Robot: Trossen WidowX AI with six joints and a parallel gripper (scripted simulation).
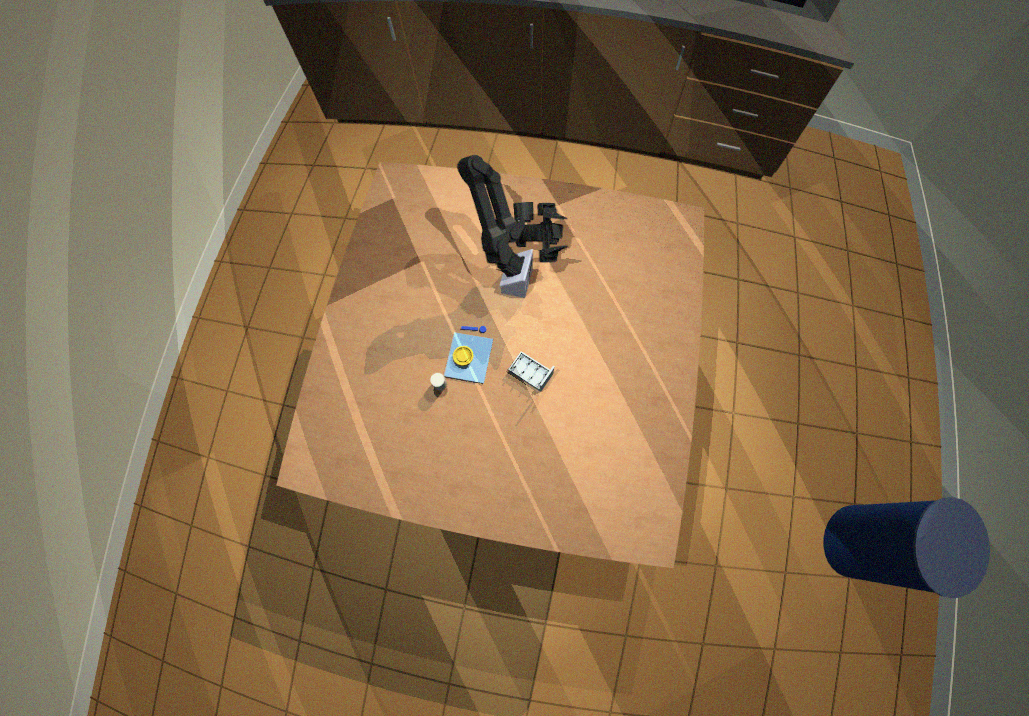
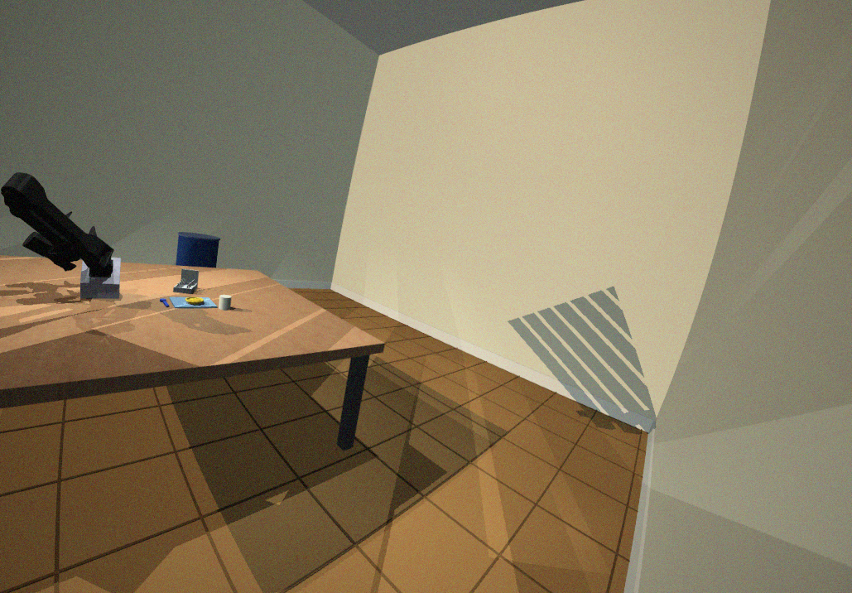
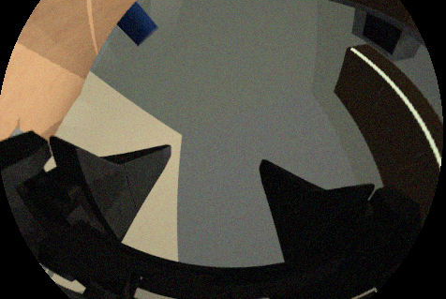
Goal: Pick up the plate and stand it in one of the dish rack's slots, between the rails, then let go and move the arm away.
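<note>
Right now the yellow plate is 38 cm ahead of my gripper tip, 24 cm to the right of it and 24 cm below it. Round my gripper tip: grey dish rack: 38 cm ahead, 2 cm to the right, 23 cm below; then white cup: 48 cm ahead, 30 cm to the right, 23 cm below; then blue spoon: 28 cm ahead, 23 cm to the right, 25 cm below.
</note>
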